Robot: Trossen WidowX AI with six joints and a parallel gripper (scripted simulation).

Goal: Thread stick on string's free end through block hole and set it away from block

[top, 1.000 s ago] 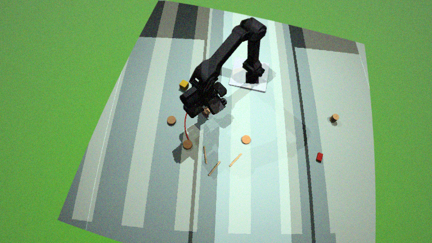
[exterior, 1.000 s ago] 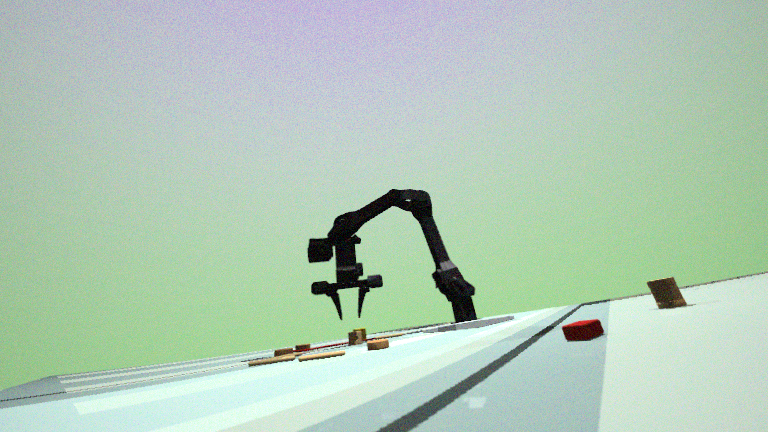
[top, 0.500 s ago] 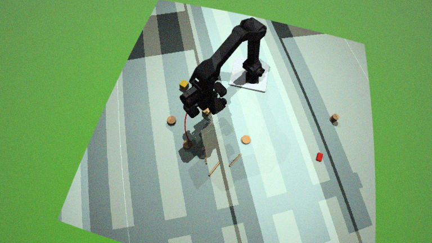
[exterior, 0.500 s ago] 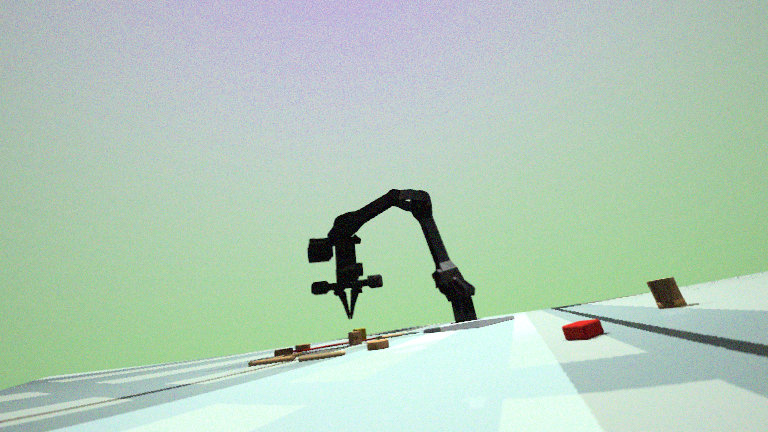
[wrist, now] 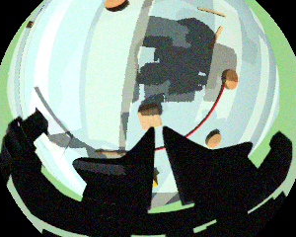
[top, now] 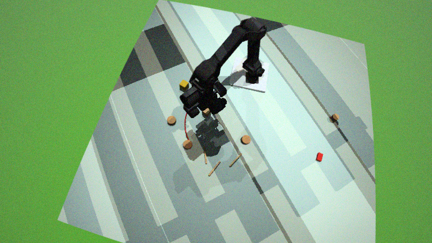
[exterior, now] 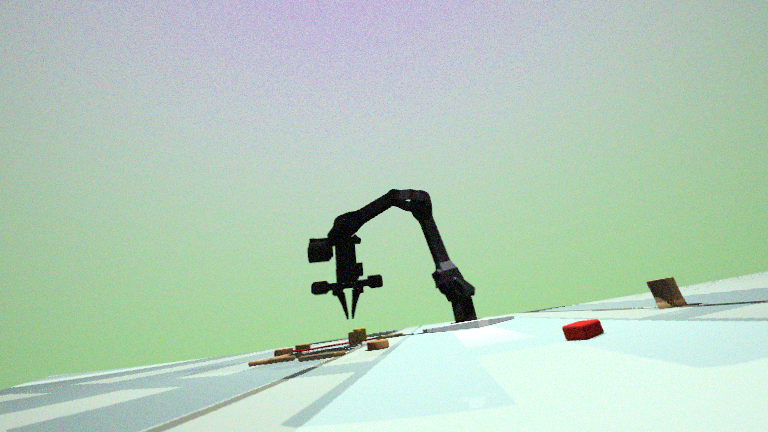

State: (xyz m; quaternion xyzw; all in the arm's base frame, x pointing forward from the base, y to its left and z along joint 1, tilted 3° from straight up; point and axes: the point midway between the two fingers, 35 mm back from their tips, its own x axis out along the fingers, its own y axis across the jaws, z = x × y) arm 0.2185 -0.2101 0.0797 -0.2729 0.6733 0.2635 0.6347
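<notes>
My gripper tip is now 50 mm above the wooden block and 10 mm past it. From my gripper tip the other things lie so: yellow cube (130 mm behind, 110 mm to the right, 40 mm below); then round wooden button (150 mm ahead, 60 mm to the right, 50 mm below); then thin wooden stick (120 mm behind, 60 mm below).
</notes>
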